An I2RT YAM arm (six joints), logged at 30 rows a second.
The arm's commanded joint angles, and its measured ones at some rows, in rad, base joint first. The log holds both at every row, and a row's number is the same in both.
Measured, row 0:
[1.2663 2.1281 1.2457 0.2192 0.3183 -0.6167]
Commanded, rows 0 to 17:
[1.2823 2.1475 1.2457 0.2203 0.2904 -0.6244]
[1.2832 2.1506 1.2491 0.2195 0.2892 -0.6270]
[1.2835 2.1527 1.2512 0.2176 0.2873 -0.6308]
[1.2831 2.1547 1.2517 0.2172 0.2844 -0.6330]
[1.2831 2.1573 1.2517 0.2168 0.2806 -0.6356]
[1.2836 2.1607 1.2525 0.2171 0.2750 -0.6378]
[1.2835 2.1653 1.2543 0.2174 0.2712 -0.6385]
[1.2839 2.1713 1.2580 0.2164 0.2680 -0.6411]
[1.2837 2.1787 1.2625 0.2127 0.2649 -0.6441]
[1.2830 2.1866 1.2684 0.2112 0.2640 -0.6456]
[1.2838 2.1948 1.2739 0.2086 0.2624 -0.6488]
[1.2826 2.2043 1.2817 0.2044 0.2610 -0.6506]
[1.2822 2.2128 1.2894 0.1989 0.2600 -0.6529]
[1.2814 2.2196 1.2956 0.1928 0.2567 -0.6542]
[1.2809 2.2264 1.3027 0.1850 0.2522 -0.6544]
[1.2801 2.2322 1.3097 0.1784 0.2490 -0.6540]
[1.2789 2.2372 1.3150 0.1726 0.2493 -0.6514]
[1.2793 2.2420 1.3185 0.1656 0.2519 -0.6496]
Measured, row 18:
[1.2701 2.1845 1.3067 0.2386 0.2794 -0.6472]
